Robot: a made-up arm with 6 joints.
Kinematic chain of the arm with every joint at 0, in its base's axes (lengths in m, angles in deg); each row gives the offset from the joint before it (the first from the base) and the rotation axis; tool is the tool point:
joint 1: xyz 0 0 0.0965 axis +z
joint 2: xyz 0 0.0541 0 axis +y
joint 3: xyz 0 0 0.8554 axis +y
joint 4: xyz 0 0 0.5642 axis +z
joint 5: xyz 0 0 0 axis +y
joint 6: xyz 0 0 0.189 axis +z
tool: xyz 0 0 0
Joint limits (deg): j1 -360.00..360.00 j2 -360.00..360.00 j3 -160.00..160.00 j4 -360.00..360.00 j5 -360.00..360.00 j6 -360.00..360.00
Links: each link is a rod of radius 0.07 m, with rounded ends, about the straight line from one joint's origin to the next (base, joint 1, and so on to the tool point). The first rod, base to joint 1, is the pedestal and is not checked.
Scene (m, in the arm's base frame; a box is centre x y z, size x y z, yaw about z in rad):
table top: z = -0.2
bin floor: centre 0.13 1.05 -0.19 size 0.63 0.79 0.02 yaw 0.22
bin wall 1: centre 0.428 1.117 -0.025 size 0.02 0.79 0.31 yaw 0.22
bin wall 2: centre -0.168 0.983 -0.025 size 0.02 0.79 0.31 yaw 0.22
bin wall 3: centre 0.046 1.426 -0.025 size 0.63 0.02 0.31 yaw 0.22
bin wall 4: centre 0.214 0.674 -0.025 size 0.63 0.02 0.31 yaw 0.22
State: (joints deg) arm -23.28 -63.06 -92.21 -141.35 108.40 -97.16
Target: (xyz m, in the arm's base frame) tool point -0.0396 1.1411 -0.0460
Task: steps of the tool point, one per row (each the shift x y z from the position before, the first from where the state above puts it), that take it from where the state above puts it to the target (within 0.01 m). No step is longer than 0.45 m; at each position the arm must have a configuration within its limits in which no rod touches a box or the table.
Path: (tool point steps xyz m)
1: 0.0042 0.2367 0.0559
2: 0.0821 0.2593 0.0916
3: 0.1807 0.2419 0.1294
4: 0.2754 0.1731 0.1624
5: 0.3358 0.0578 0.1856
6: 0.3404 -0.0798 0.1949
7: 0.2834 -0.2083 0.1900
8: 0.1770 -0.2976 0.1725
9: -0.0635 0.2367 -0.1841
10: -0.1327 0.1929 -0.2124
11: -0.1809 0.1225 -0.2258
12: -0.1988 0.0407 -0.2192
13: -0.1871 -0.0328 -0.1952
14: -0.1551 -0.0833 -0.1587

